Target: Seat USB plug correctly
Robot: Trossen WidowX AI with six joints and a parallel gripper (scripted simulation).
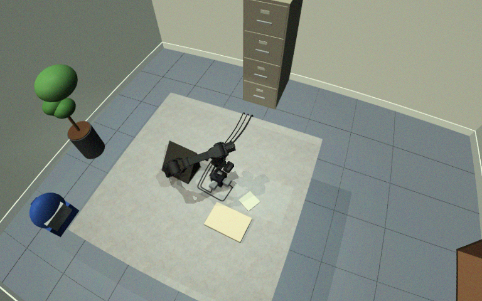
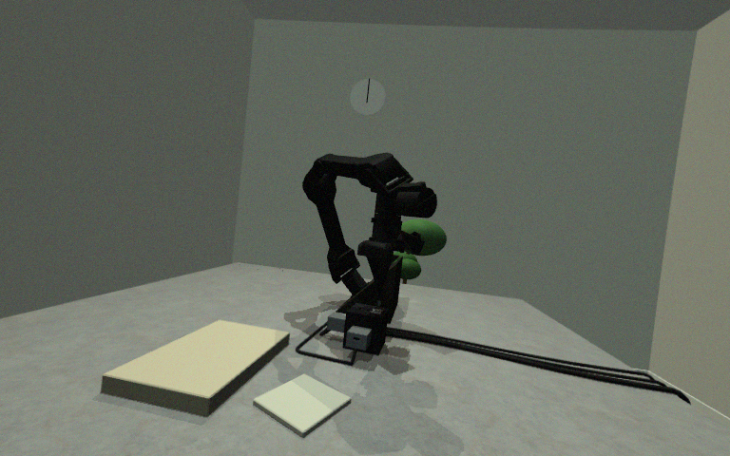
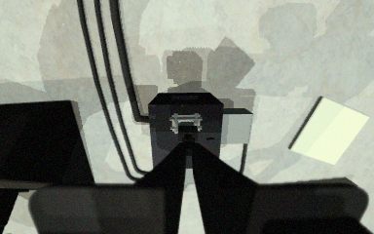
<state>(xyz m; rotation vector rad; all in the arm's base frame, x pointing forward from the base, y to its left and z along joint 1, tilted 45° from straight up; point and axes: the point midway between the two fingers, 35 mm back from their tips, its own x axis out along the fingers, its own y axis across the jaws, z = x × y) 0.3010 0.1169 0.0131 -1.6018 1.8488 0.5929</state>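
Right now the USB plug is 2 cm below my gripper tip. The rest, counted from my gripper tip: pale pad 23 cm ahead, 12 cm below, 8 cm to the right; then cream pad 25 cm to the right, 17 cm ahead, 12 cm below.
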